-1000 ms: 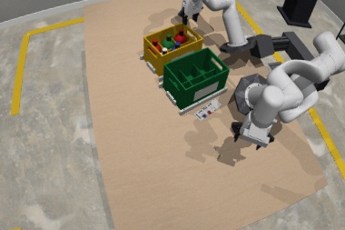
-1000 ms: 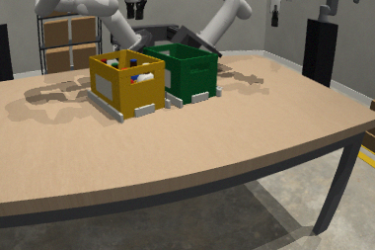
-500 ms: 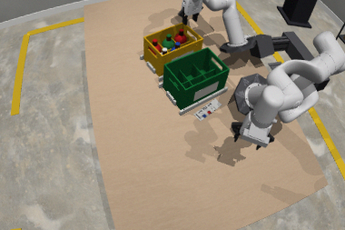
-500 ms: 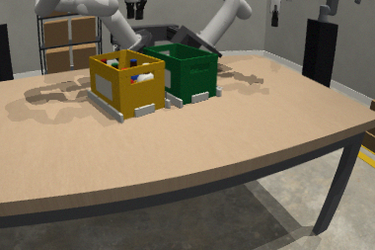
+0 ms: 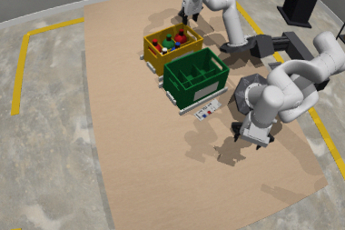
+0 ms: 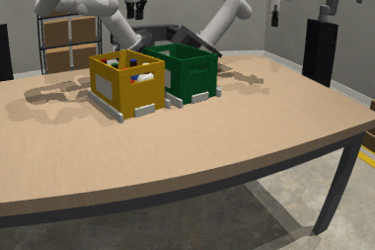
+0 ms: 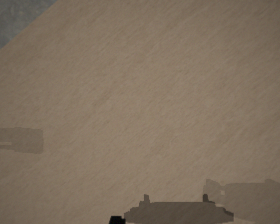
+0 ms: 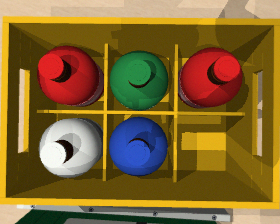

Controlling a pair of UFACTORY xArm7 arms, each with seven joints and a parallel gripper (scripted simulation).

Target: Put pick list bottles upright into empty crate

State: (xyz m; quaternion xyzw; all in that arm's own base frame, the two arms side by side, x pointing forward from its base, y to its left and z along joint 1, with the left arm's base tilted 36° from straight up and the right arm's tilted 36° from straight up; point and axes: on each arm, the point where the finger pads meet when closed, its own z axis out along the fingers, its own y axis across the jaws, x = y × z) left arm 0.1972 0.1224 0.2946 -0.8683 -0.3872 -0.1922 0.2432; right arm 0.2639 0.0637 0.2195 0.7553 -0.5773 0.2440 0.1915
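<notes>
Now: right hand 25 cm above the blue bottle, 5 cm short of it and 1 cm to the left of it. The rest, counted from my right hand: yellow crate 25 cm below, 7 cm ahead, 4 cm to the right; white bottle 25 cm below, 12 cm ahead, 4 cm to the left; green bottle 25 cm below, 9 cm ahead, 8 cm to the right.
</notes>
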